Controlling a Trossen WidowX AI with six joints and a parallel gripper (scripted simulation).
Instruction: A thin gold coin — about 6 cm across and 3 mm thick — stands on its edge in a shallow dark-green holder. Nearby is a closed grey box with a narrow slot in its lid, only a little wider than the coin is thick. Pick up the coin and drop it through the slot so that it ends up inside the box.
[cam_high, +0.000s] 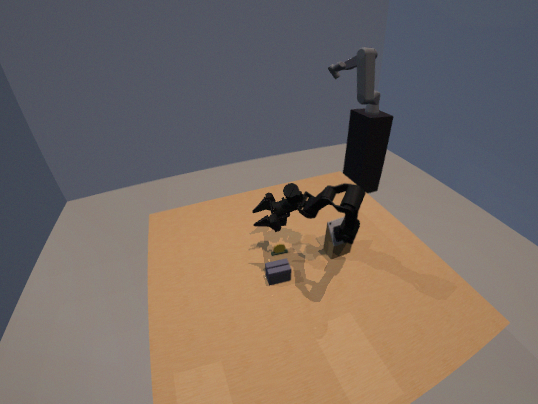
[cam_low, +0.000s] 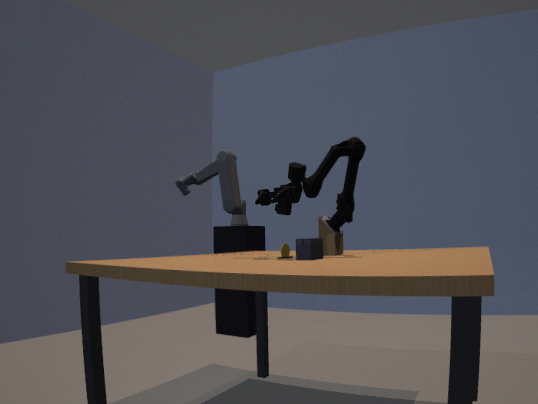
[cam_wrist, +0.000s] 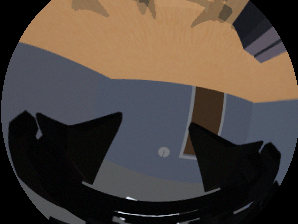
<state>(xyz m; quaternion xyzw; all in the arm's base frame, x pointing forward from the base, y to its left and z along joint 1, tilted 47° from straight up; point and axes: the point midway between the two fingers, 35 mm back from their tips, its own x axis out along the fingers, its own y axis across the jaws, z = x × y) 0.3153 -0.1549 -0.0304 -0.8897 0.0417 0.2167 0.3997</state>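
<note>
Right now my gripper tip is 18 cm above the gold coin, 10 cm past it and 3 cm to the right of it.
</note>
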